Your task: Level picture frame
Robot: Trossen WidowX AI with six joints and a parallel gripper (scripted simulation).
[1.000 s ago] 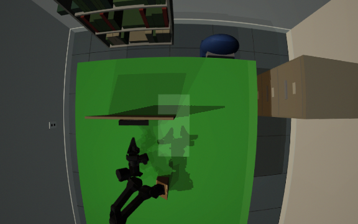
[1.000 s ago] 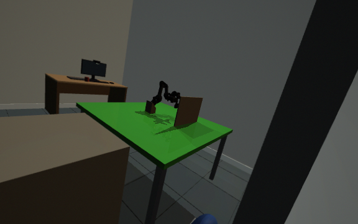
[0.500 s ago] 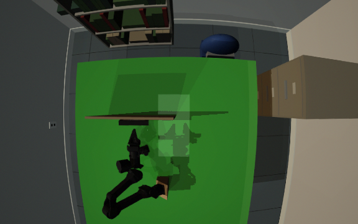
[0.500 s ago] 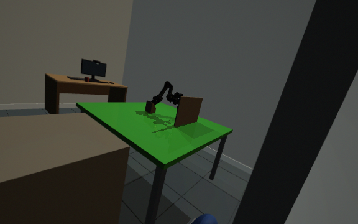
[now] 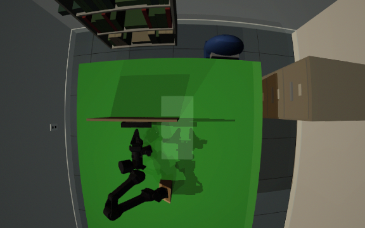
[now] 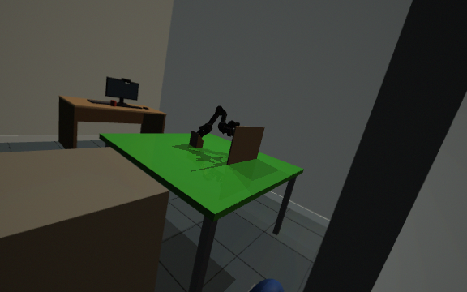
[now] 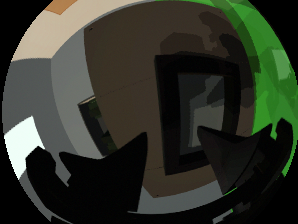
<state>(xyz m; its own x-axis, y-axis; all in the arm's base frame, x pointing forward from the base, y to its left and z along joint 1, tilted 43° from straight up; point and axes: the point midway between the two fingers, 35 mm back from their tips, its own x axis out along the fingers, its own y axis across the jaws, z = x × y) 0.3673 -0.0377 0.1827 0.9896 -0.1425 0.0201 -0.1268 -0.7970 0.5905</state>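
The picture frame lies 30 mm ahead of my gripper tip, 10 mm to the left of it and 50 mm below it. The rest, counted from my gripper tip: brown wall board (40 mm ahead, 10 mm to the left, 60 mm below).
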